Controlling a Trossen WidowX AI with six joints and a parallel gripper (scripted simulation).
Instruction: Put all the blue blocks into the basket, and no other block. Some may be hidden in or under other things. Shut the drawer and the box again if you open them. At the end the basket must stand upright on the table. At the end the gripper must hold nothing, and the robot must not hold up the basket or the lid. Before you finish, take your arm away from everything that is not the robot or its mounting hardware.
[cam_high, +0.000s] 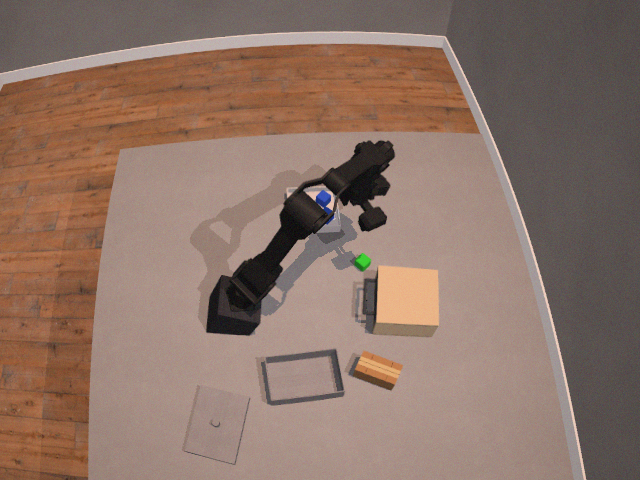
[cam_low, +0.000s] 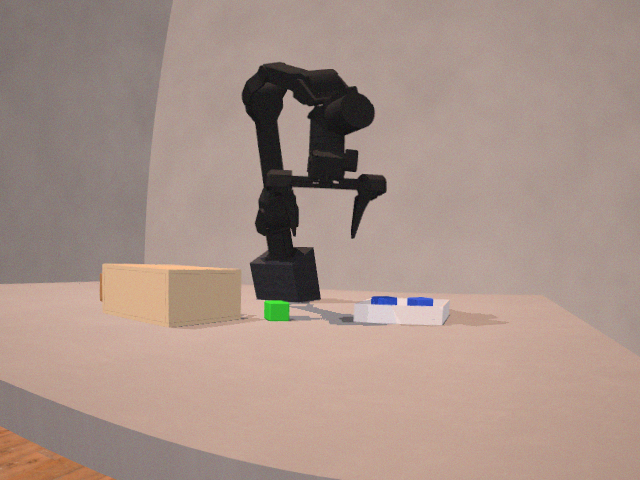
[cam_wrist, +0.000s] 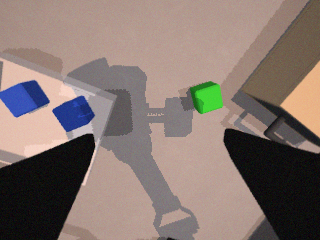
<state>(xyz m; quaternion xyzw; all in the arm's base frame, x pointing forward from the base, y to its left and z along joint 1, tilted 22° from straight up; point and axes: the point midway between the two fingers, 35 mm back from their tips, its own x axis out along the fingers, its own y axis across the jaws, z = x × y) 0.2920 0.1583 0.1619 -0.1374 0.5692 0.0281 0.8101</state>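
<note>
Right now my hand is 480 mm past the knobbed lid, 420 mm to the left of it and 150 mm above it. The rest, counted from my hand: green block (10 mm ahead, 70 mm to the right, 150 mm below); then white basket (70 mm behind, 140 mm to the left, 160 mm below); then tan drawer cabinet (90 mm ahead, 230 mm to the right, 130 mm below).
</note>
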